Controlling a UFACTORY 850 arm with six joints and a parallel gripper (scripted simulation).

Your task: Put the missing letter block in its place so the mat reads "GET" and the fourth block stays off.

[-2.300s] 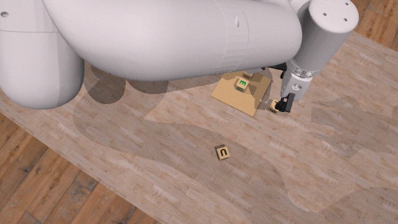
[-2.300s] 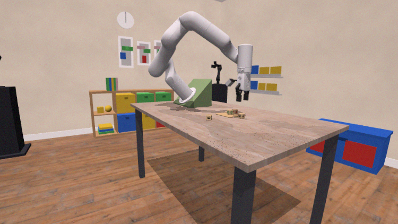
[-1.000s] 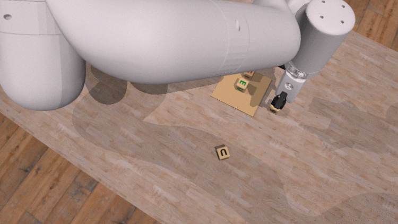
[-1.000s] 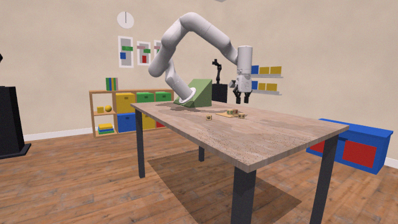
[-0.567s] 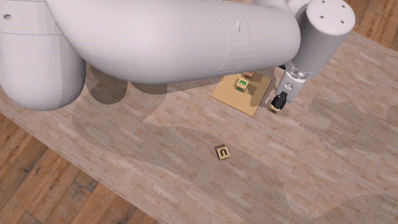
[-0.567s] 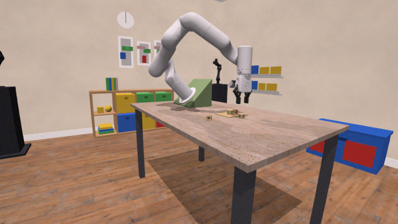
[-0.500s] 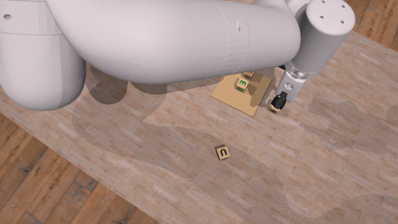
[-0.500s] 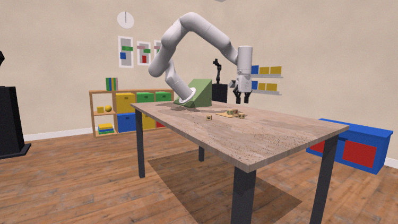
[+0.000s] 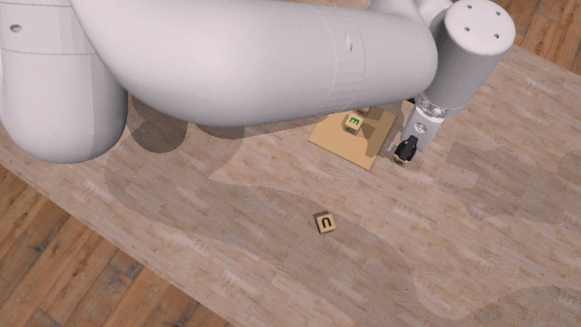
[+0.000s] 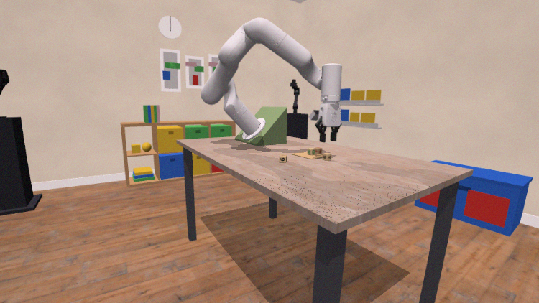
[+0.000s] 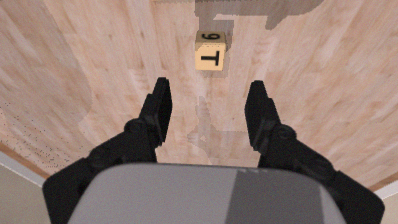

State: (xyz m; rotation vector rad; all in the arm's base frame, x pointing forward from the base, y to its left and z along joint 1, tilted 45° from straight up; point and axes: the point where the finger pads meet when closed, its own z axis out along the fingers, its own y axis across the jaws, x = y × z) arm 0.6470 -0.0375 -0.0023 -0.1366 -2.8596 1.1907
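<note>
Right now the block is 9 cm below my hand. From my hand the other things lie so: tan mat: 12 cm behind, 10 cm below, 2 cm to the left.
</note>
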